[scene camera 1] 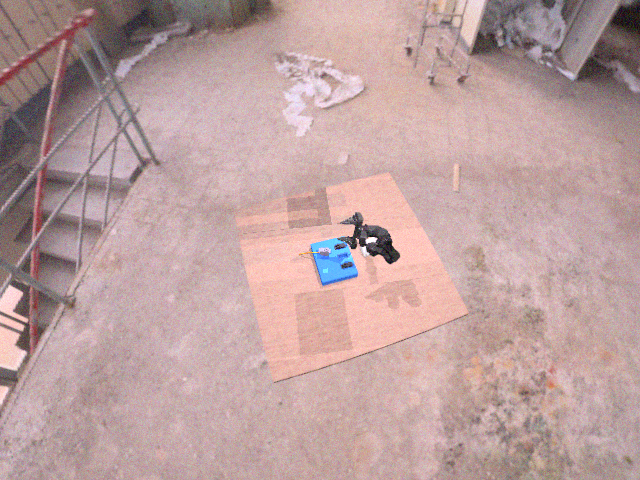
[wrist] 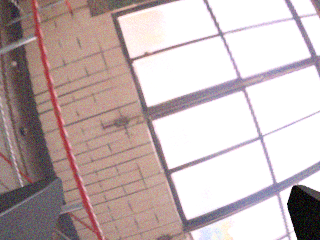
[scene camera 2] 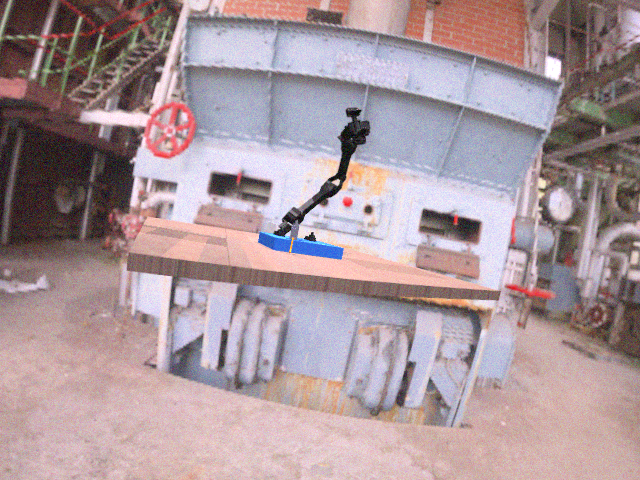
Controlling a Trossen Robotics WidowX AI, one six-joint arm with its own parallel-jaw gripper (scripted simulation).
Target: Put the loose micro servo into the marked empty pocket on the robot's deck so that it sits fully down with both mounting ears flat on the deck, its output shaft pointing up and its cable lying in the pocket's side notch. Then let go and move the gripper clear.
Labels:
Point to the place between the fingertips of the gripper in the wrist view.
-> At 179,196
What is the gripper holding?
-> Nothing.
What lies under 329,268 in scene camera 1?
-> A blue deck.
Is the gripper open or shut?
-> Open.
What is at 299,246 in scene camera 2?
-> A blue deck.

